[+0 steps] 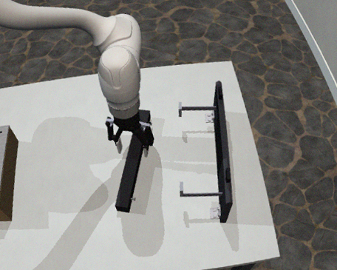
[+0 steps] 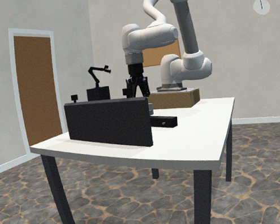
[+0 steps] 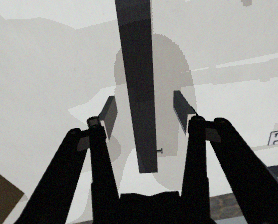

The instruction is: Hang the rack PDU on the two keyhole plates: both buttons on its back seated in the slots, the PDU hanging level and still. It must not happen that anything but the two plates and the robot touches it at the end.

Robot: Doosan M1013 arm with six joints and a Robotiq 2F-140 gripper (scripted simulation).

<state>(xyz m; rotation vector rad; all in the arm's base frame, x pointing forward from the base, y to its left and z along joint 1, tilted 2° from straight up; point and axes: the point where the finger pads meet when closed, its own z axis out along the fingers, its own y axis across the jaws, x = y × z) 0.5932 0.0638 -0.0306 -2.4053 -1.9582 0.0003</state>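
My hand is 10 mm short of the rack PDU and 80 mm above it. Also, from my hand: black panel: 290 mm ahead, 20 mm to the right, 20 mm below.
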